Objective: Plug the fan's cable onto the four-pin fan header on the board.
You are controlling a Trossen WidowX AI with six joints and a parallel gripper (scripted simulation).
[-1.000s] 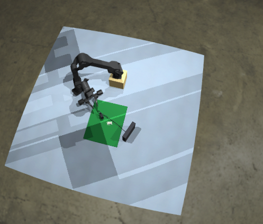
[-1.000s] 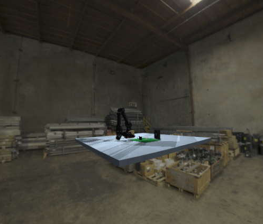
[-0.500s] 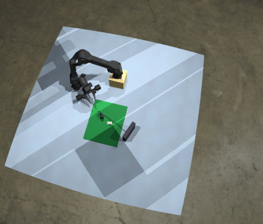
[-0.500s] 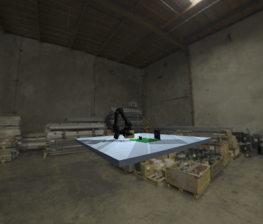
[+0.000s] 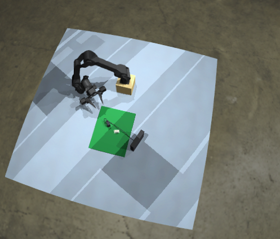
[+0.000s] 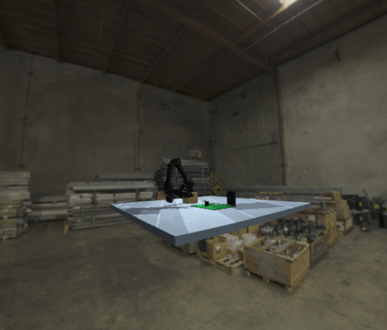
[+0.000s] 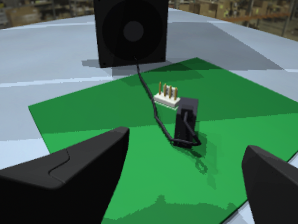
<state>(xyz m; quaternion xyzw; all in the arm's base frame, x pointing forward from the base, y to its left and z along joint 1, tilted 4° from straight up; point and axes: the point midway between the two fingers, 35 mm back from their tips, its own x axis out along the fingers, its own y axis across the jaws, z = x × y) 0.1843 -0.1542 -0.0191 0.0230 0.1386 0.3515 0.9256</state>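
Now: gripper tip 9 cm short of the black plug, 7 cm to the right of it and 7 cm above it. Also, from my gripper tip: green board: 12 cm ahead, 10 cm to the left, 10 cm below; then fan: 18 cm ahead, 26 cm to the left, 3 cm below.
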